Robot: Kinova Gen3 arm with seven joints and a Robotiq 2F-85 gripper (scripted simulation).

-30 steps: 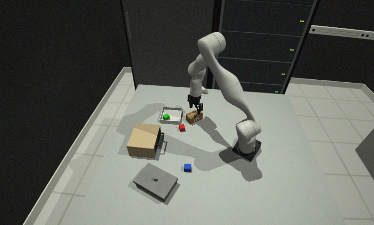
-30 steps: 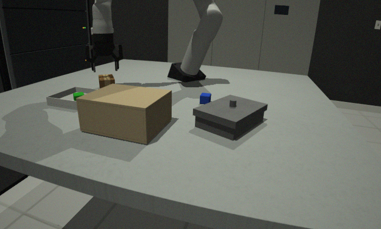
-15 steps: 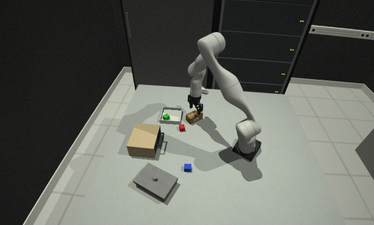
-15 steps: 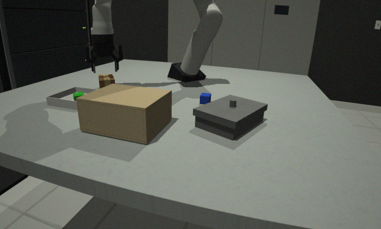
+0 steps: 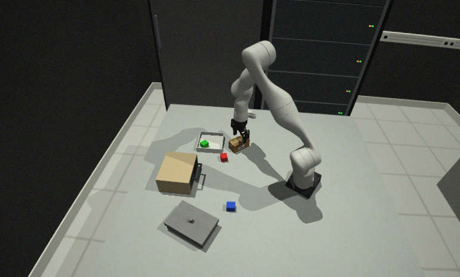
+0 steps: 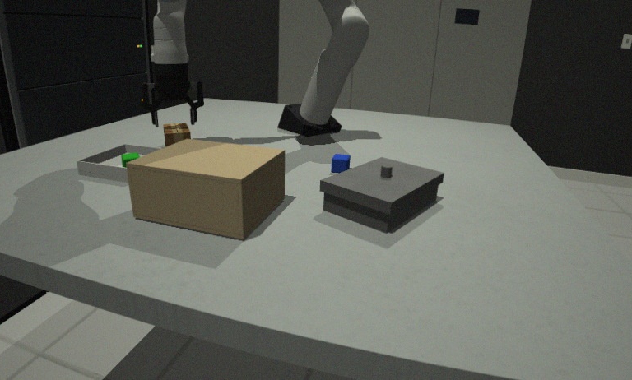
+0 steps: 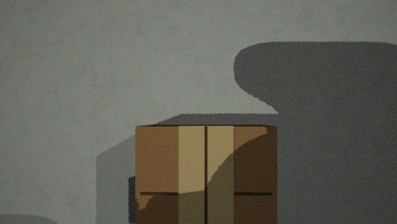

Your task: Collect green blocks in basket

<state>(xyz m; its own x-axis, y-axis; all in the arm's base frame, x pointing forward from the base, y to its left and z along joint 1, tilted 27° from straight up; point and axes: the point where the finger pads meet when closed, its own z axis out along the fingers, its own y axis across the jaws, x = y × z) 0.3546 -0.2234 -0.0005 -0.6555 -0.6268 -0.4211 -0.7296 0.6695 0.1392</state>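
The small cardboard box is 3 cm below my hand. Also, from my hand: basket 17 cm ahead, 2 cm to the left, 6 cm below; then cabinet drawer 22 cm ahead, 31 cm to the left, 3 cm below; then red block 6 cm ahead, 12 cm to the left, 5 cm below.
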